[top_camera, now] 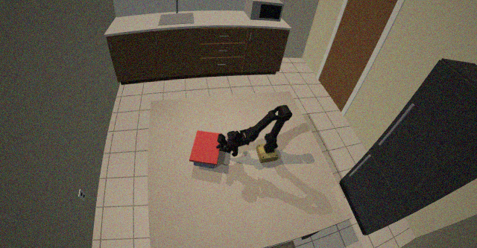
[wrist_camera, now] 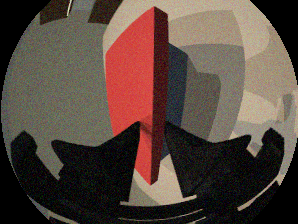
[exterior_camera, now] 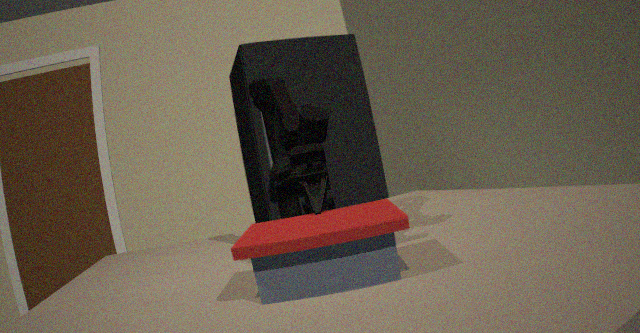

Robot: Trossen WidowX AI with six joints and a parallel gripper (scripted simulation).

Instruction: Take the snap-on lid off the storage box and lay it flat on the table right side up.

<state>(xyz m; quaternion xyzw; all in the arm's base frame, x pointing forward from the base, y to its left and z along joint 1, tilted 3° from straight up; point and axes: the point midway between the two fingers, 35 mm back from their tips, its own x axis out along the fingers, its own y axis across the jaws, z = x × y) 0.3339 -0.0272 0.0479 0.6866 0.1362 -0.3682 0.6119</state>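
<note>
Now: the red lid 70 mm ahead of my gripper tip and 20 mm to the right of it. Also, from my gripper tip: grey-blue storage box: 70 mm ahead, 50 mm below, 20 mm to the right.
</note>
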